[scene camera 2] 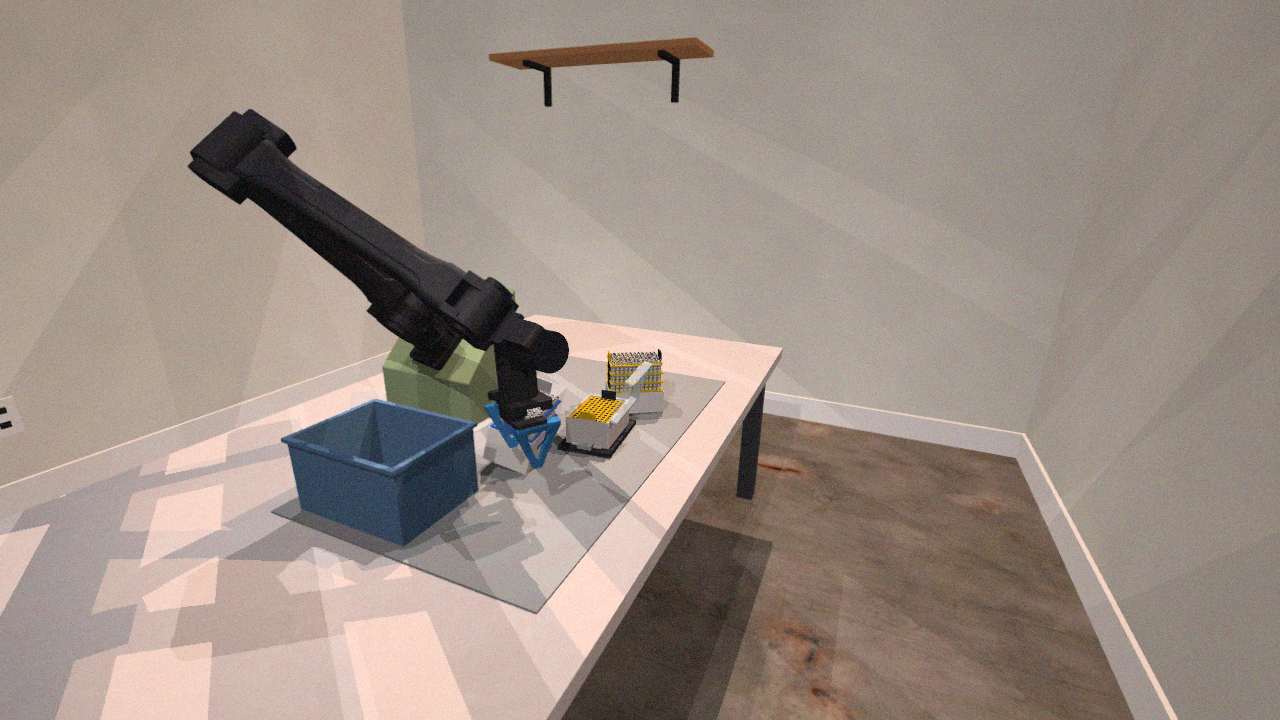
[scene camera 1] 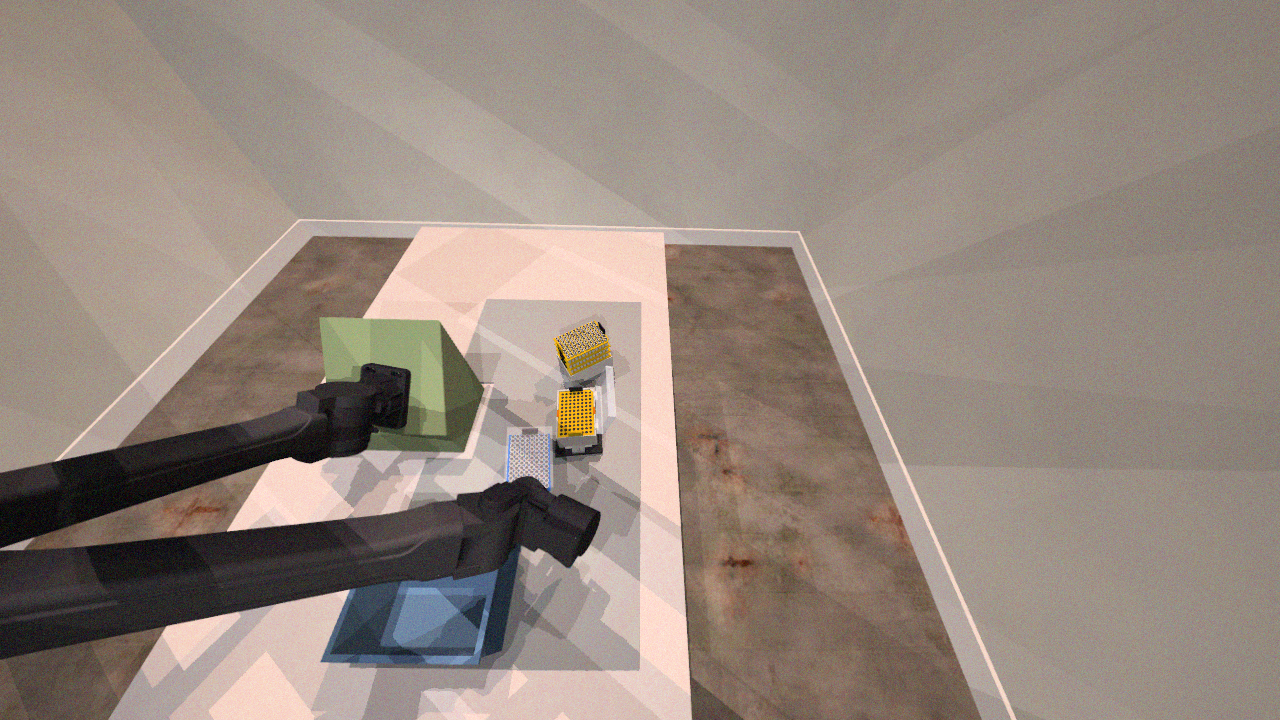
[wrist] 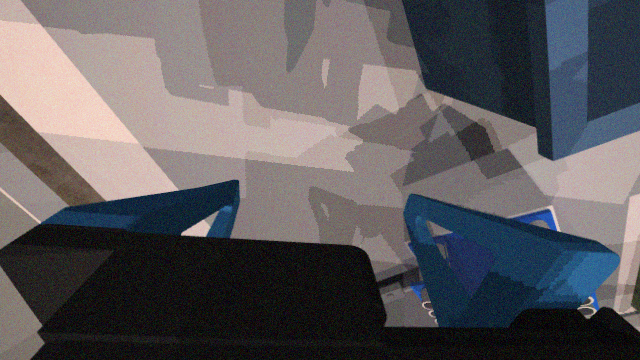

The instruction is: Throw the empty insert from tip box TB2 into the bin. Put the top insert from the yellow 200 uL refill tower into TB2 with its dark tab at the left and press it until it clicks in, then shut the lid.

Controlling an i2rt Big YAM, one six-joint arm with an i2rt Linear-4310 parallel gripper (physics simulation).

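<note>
The tip box [scene camera 1: 588, 442] [scene camera 2: 595, 433] stands open on a dark base; its label is unreadable. A yellow insert [scene camera 1: 576, 411] [scene camera 2: 601, 409] with dark, empty-looking holes sits in it. Its pale lid [scene camera 1: 610, 394] stands raised at the right side. The yellow refill tower [scene camera 1: 584, 349] [scene camera 2: 635, 374] stands turned behind it, tips on top. The blue bin [scene camera 1: 411, 626] [scene camera 2: 353, 483] stands near the front. My gripper [scene camera 2: 536, 454] [wrist: 325, 197] is open and empty, fingers pointing down, between bin and tip box; the wrist hides it in scene camera 1.
A blue-and-white tip rack [scene camera 1: 529, 456] [wrist: 537, 220] stands left of the tip box, partly behind my right finger in the wrist view. A green sloped container [scene camera 1: 447, 358] [scene camera 2: 438, 385] stands at the back left. Another dark arm part [scene camera 1: 344, 416] reaches over it.
</note>
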